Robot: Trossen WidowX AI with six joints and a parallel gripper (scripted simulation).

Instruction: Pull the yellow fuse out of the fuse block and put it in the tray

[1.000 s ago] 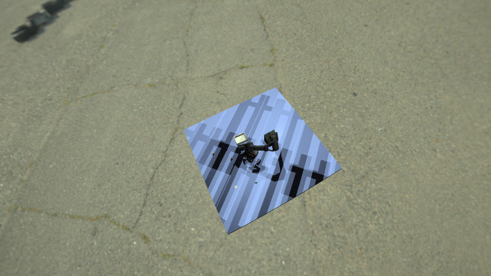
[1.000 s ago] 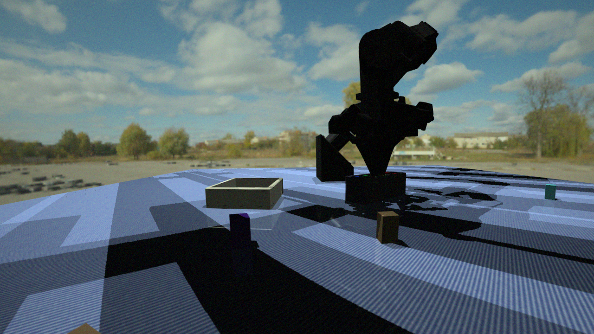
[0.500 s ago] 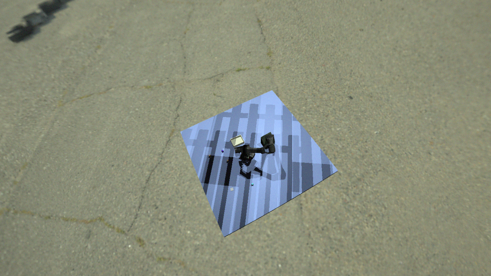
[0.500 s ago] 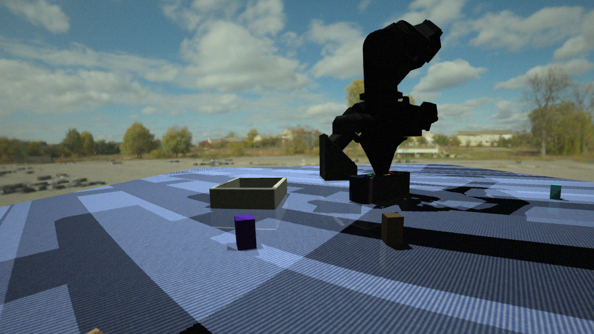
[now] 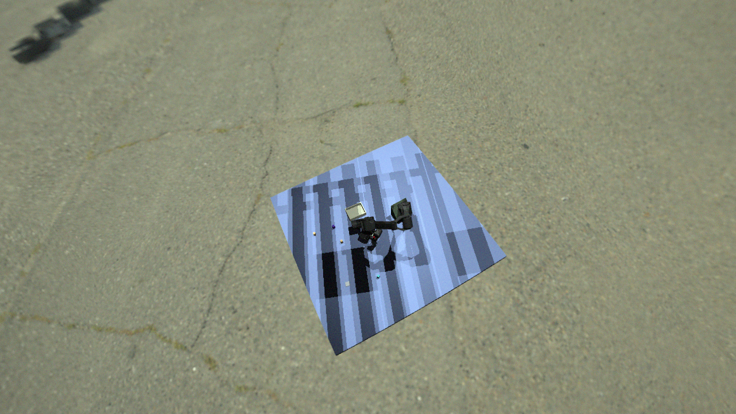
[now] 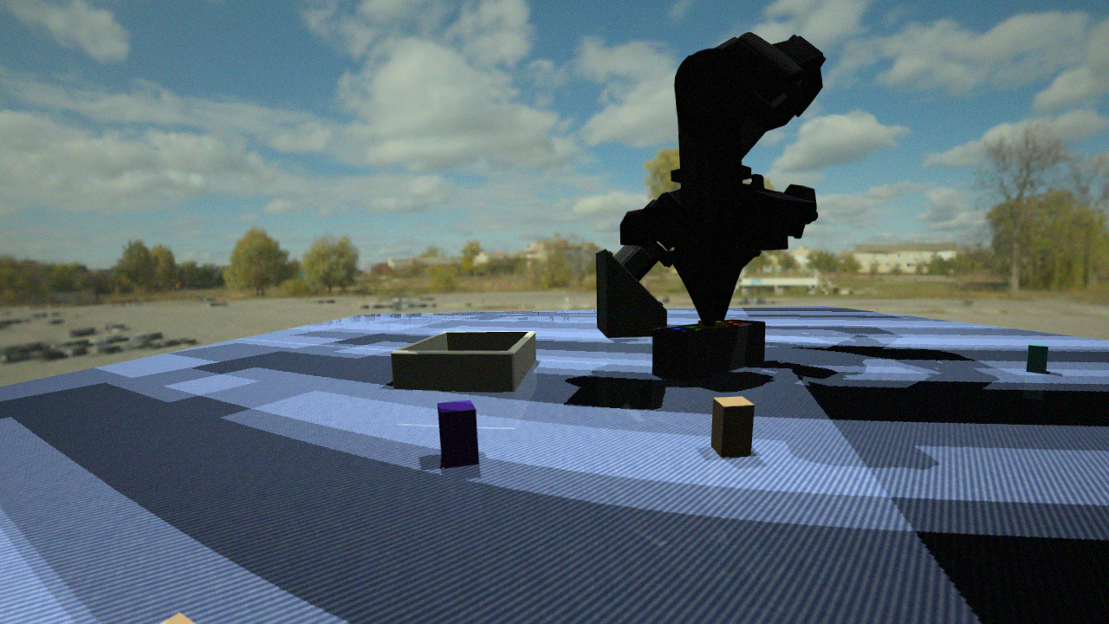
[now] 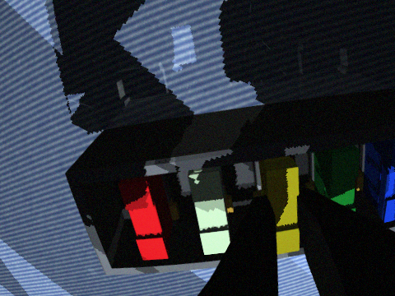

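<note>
The green fuse is 1 cm ahead of my gripper tip, 2 cm to the right of it and 1 cm below it. Round my gripper tip: yellow fuse: 1 cm below; then blue fuse: 2 cm ahead, 3 cm to the right, 1 cm below; then pale fuse: 1 cm behind, 2 cm to the left, 1 cm below.
</note>
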